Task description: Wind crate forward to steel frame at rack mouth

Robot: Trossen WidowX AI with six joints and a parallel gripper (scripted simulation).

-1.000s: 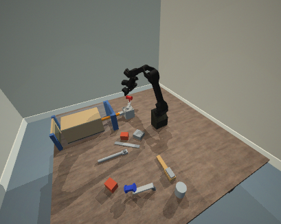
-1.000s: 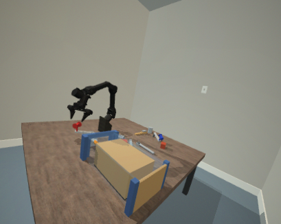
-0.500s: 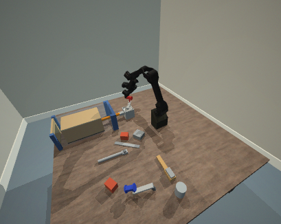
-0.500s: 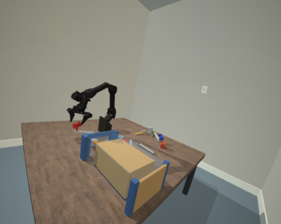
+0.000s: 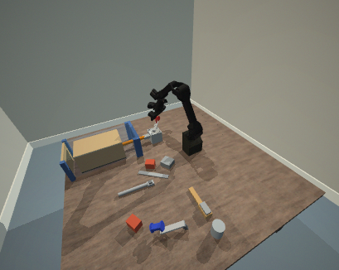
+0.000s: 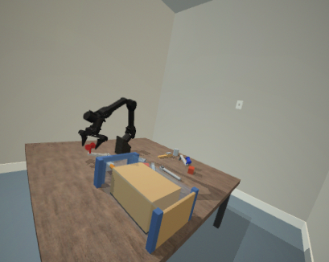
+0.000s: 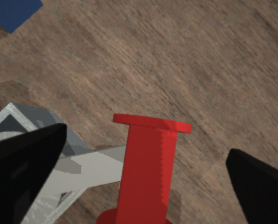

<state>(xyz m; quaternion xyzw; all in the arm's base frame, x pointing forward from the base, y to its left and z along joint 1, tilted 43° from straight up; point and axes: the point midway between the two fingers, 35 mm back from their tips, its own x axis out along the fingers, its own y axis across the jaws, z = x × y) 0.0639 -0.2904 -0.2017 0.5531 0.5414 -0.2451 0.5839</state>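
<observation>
The red handle knob is 1 cm behind my gripper tip, 1 cm to the left of it and 1 cm below it. From my gripper tip the other things lie so: blue frame 22 cm ahead, 6 cm to the left, 4 cm below; then red-gripped winch handle 2 cm ahead, 4 cm to the left, 4 cm below; then grey winch 5 cm ahead, 8 cm to the left, 11 cm below.
</observation>
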